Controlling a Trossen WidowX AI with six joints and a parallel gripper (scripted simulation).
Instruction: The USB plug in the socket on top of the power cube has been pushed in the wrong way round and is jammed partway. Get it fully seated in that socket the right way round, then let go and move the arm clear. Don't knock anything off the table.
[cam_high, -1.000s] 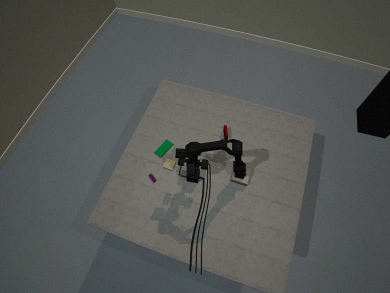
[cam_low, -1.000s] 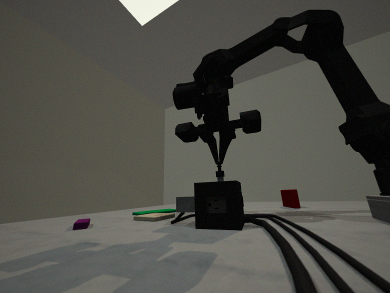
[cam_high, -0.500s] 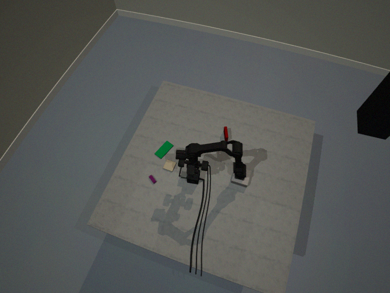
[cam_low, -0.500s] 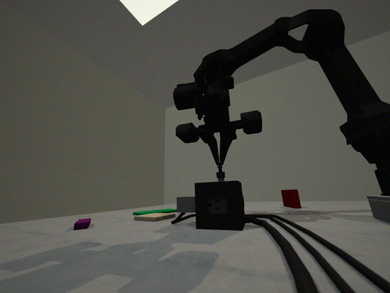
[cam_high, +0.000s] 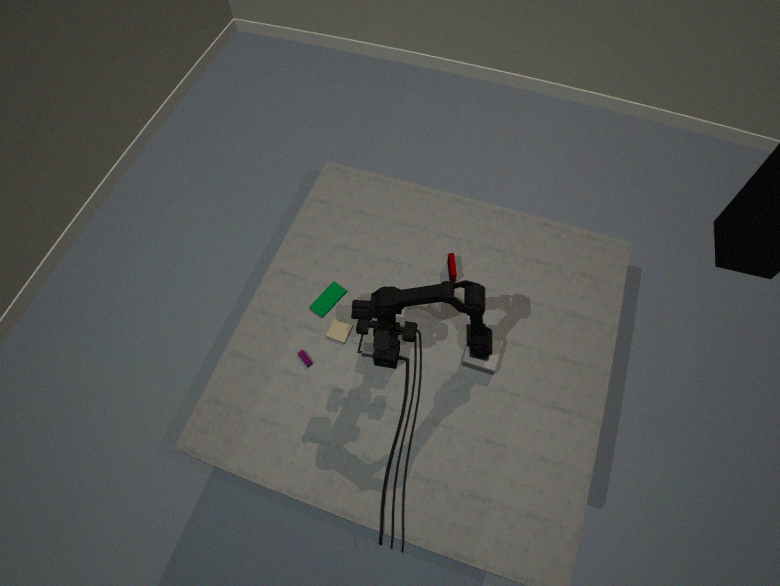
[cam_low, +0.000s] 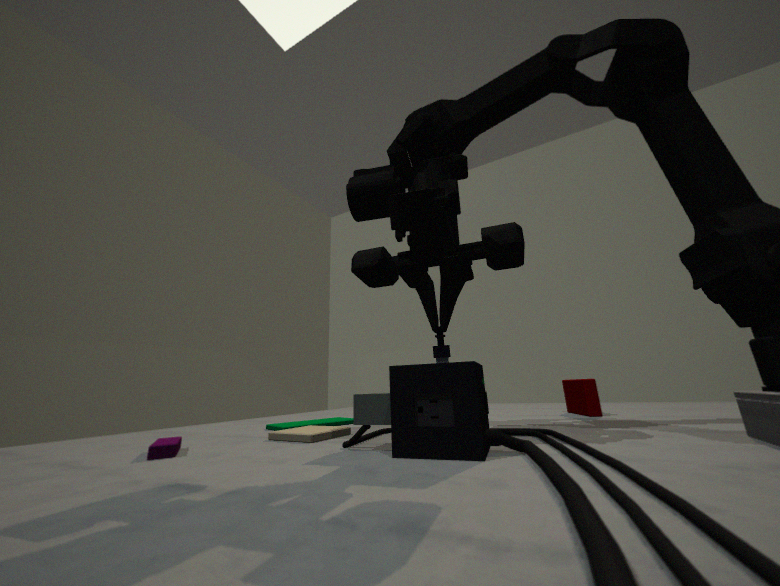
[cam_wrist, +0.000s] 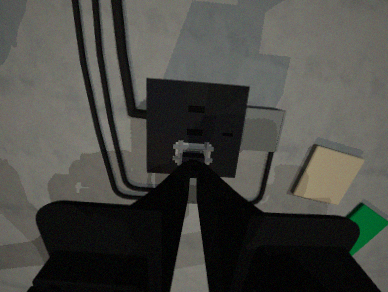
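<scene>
Right now the USB plug is 2 cm below my gripper tip. Round my gripper tip: purple block (27 cm ahead, 10 cm to the left, 11 cm below); then beige tile (19 cm ahead, 3 cm to the right, 11 cm below); then green flat plate (27 cm ahead, 14 cm to the right, 11 cm below).
</scene>
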